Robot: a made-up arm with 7 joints. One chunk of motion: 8 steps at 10 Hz.
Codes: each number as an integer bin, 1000 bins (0 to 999) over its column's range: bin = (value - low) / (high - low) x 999, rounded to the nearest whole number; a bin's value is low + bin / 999 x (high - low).
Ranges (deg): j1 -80.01..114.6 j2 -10..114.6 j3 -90.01..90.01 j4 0..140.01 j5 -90.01..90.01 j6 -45.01..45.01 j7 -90.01..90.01
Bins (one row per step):
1: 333 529 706 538 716 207 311
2: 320 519 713 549 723 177 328
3: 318 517 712 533 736 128 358
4: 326 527 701 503 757 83 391
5: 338 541 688 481 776 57 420
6: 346 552 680 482 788 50 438
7: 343 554 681 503 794 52 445
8: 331 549 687 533 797 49 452
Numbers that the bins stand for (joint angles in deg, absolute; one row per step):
1: -15.14 55.98 37.21 75.40 39.01 -26.36 -33.97
2: -17.67 54.73 38.47 76.94 40.27 -29.06 -30.90
3: -18.06 54.48 38.29 74.70 42.62 -33.48 -25.50
4: -16.50 55.73 36.31 70.50 46.40 -37.53 -19.55
5: -14.17 57.48 33.97 67.41 49.83 -39.87 -14.33
6: -12.61 58.85 32.53 67.55 51.99 -40.50 -11.08
7: -13.19 59.10 32.71 70.50 53.07 -40.32 -9.82
8: -15.53 58.47 33.79 74.70 53.61 -40.59 -8.56

